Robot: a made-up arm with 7 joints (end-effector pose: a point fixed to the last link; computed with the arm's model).
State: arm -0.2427 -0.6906 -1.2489 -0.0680 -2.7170 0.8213 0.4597
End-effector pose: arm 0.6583 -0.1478 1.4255 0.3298 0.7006 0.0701 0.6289
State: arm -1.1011 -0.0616 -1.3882 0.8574 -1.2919 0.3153 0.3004
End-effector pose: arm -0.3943 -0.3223 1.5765 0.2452 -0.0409 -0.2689 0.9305
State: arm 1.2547 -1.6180 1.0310 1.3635 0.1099 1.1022 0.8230
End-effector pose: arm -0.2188 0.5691 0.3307 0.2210 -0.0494 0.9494 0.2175
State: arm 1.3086 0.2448 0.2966 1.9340 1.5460 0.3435 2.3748
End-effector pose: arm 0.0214 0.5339 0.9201 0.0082 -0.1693 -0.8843 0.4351
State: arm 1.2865 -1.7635 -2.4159 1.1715 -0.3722 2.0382 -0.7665
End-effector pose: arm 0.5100 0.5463 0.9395 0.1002 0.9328 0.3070 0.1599
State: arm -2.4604 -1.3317 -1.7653 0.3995 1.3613 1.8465 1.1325
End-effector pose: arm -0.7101 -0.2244 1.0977 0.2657 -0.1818 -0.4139 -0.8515
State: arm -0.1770 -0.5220 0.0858 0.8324 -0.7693 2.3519 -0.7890
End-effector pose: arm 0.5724 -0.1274 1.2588 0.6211 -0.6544 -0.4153 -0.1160
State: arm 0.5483 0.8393 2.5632 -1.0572 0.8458 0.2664 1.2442
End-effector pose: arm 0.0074 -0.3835 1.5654 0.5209 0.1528 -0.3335 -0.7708
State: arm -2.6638 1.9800 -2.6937 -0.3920 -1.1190 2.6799 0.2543
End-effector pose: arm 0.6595 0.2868 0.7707 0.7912 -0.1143 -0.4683 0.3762
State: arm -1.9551 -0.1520 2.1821 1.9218 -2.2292 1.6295 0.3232
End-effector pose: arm 0.4498 0.2571 0.9616 0.6036 -0.7685 -0.0303 0.2102
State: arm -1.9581 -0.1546 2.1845 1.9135 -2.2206 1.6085 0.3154
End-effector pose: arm 0.4540 0.2562 0.9679 0.6066 -0.7698 -0.0295 0.1963
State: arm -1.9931 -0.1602 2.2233 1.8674 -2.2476 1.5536 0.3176
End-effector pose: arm 0.4641 0.2575 0.9936 0.6038 -0.7821 -0.0383 0.1492
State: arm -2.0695 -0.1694 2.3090 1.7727 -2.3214 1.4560 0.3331
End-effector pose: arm 0.4787 0.2599 1.0471 0.5921 -0.8016 -0.0604 0.0566
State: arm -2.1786 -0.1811 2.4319 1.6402 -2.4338 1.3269 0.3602
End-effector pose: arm 0.4891 0.2608 1.1269 0.5693 -0.8132 -0.0944 -0.0750
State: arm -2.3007 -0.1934 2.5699 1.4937 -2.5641 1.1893 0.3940
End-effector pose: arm 0.4855 0.2590 1.2206 0.5360 -0.8035 -0.1350 -0.2210
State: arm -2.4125 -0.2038 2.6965 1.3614 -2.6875 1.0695 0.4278
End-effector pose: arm 0.4669 0.2561 1.3065 0.4971 -0.7751 -0.1742 -0.3490
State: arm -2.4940 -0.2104 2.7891 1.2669 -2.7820 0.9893 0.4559
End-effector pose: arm 0.4446 0.2545 1.3660 0.4632 -0.7450 -0.2042 -0.4345
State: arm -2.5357 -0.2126 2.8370 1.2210 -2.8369 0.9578 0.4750
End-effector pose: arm 0.4316 0.2550 1.3920 0.4431 -0.7298 -0.2212 -0.4712
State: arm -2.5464 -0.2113 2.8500 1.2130 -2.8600 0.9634 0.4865
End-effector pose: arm 0.4301 0.2570 1.3932 0.4362 -0.7311 -0.2277 -0.4726
